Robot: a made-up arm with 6 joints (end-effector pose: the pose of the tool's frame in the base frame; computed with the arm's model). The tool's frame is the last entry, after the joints. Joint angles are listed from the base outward.
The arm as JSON. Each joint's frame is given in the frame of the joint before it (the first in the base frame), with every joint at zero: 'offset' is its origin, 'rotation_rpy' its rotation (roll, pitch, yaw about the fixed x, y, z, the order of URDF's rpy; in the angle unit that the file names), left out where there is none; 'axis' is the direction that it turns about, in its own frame. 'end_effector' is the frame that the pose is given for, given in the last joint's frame.
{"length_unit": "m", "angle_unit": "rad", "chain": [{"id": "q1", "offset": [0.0, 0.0, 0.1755], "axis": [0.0, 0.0, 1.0]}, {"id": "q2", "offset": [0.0, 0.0, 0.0], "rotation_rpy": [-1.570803, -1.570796, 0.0], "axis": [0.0, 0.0, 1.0]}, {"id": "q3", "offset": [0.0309, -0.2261, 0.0], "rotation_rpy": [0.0, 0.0, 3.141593], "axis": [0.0, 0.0, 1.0]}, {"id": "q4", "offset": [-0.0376, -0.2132, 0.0], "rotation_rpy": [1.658, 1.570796, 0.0], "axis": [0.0, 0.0, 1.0]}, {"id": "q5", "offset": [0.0, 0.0, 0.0], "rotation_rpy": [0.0, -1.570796, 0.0], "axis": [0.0, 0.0, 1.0]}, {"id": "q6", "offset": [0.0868, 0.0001, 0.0], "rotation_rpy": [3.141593, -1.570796, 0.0], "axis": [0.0, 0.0, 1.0]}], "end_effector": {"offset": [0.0, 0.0, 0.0], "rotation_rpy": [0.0, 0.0, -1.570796]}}
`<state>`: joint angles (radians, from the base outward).
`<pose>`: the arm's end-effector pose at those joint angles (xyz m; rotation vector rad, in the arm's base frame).
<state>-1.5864 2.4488 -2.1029 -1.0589 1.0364 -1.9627</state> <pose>-0.0720 -0.4392 0.2125 0.8575 -1.9597 0.0534</pose>
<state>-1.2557 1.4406 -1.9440 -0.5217 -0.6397 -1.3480</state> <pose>0.0874 -0.1848 0.6155 -0.5801 0.4629 -2.8843</pose>
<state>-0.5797 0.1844 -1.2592 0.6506 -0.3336 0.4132</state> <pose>-0.1234 0.0603 0.5370 0.2403 -0.0483 0.4408</pose>
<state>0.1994 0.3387 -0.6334 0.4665 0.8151 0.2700</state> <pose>0.0594 0.0410 0.3474 0.1771 2.0156 0.8449</pose>
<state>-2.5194 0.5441 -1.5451 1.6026 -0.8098 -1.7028</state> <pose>0.0159 0.0886 0.5709 1.0176 -0.7972 -2.5550</pose>
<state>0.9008 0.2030 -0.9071 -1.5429 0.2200 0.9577</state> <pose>0.0043 -0.0253 0.4779 -0.3762 0.7186 0.2124</pose>
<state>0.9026 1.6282 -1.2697 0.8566 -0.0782 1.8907</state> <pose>0.2154 0.2647 0.3409 -1.8334 -1.3243 -1.7702</pose>
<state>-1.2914 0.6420 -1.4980 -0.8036 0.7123 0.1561</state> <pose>-0.0340 -0.0298 0.5513 0.9896 1.0565 -1.8162</pose>
